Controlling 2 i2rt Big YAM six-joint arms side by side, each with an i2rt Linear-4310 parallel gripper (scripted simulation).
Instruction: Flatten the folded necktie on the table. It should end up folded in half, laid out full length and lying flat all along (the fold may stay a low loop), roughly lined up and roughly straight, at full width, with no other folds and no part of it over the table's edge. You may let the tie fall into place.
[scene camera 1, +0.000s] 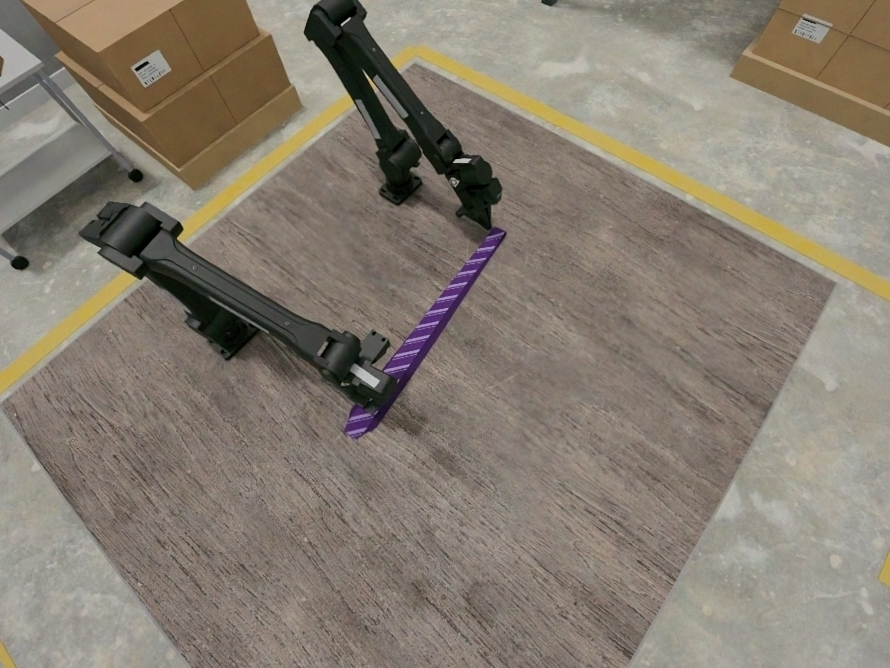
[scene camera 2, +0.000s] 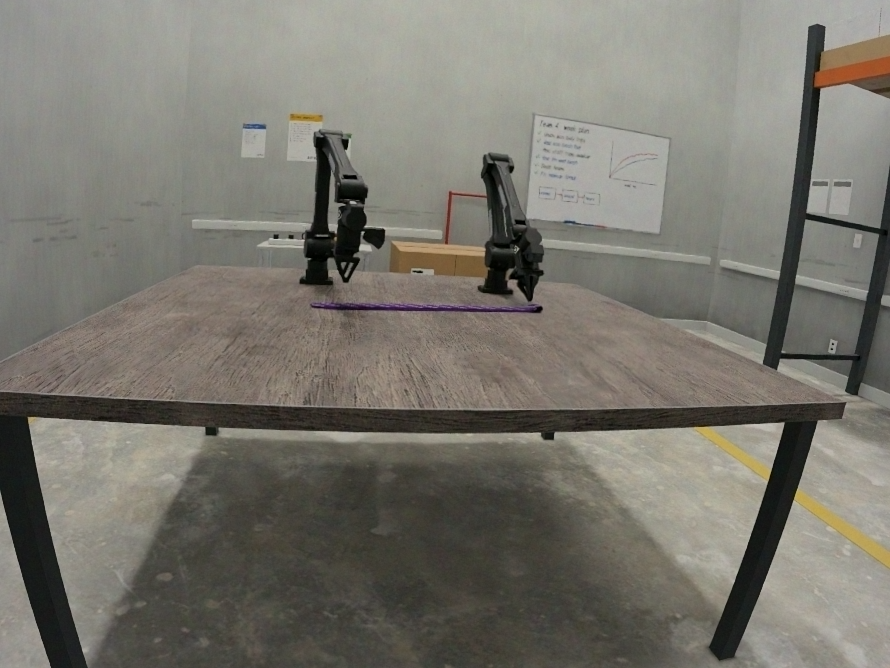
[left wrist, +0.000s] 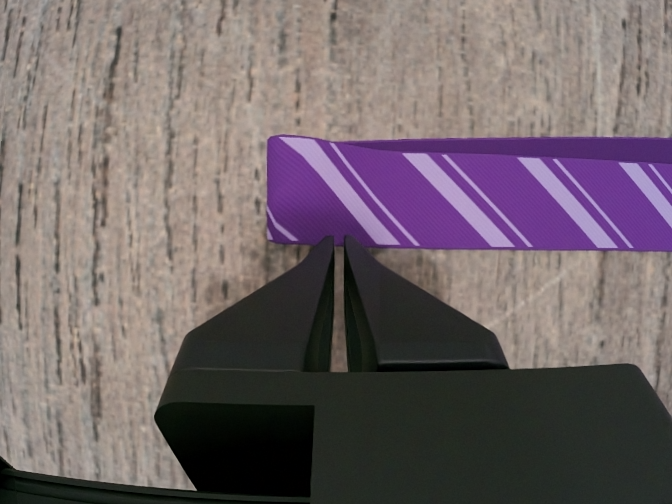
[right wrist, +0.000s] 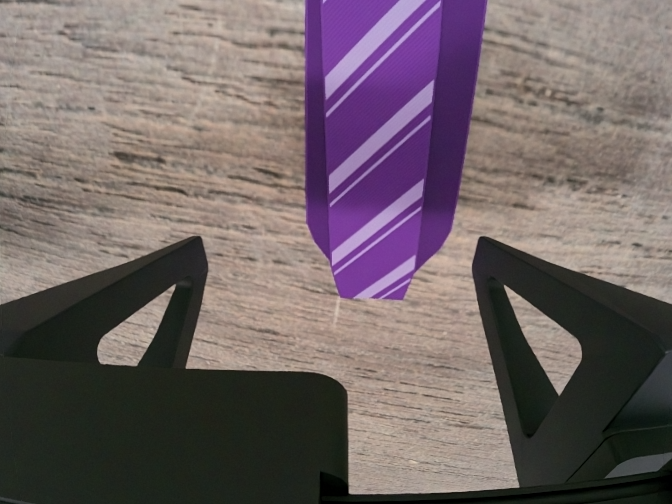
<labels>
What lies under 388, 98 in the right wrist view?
A purple striped necktie.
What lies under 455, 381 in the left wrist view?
My left gripper.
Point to a purple striped necktie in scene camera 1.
At 403, 364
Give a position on a purple striped necktie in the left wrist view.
530, 193
</labels>
